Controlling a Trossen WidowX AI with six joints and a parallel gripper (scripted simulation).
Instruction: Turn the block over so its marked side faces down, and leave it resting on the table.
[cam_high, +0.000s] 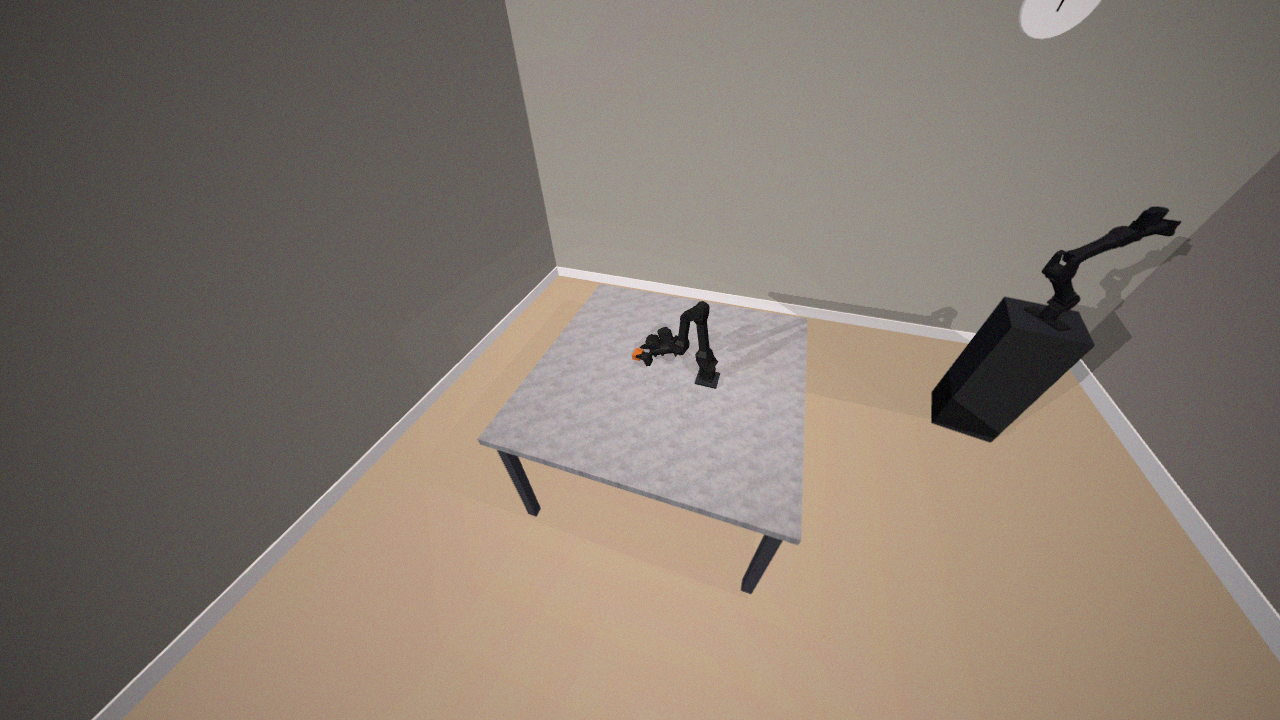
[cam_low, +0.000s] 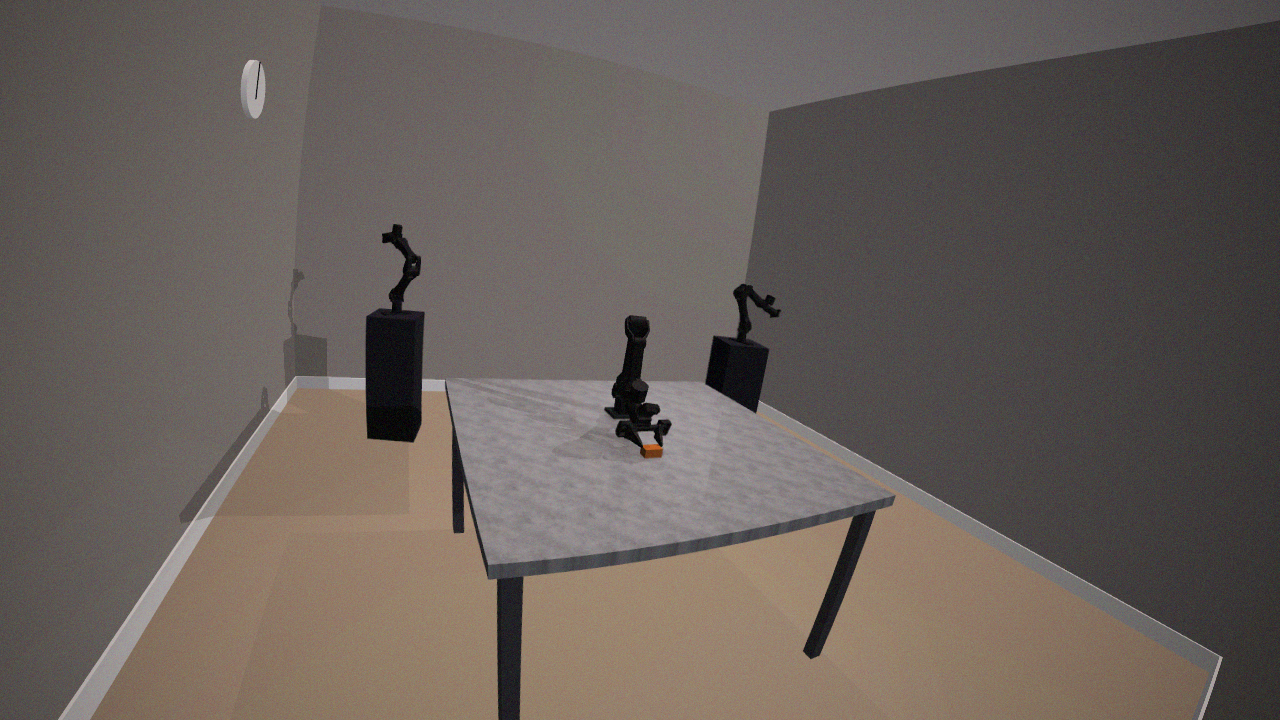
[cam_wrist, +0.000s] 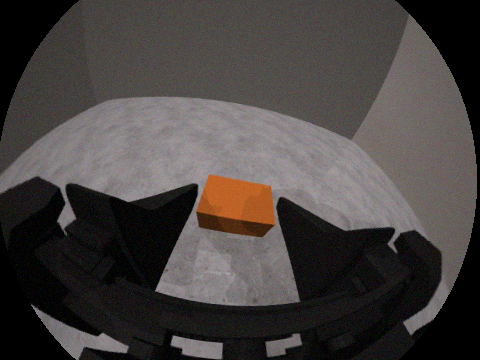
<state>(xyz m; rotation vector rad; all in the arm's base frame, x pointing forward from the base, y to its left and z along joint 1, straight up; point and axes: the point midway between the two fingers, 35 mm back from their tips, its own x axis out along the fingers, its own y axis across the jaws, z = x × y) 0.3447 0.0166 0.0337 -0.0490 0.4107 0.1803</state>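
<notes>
The orange block lies 2 cm below my gripper tip.
</notes>
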